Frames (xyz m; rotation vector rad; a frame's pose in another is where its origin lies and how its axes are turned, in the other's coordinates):
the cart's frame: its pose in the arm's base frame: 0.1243 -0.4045 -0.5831 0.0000 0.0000 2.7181
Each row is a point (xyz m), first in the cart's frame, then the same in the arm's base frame.
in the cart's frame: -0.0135 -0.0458 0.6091
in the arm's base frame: 0.1554 -0.3683 0.0260
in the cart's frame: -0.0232 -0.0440 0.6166
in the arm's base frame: 0.1635 -0.3739 0.0335
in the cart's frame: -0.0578 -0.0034 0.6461
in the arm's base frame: 0.1784 -0.4252 0.0630
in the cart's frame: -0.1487 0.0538 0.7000
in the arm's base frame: 0.2378 -0.5147 0.1169
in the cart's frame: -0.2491 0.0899 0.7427
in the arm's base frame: 0.3145 -0.5888 0.1596
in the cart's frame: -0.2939 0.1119 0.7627
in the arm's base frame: 0.3463 -0.6273 0.1796
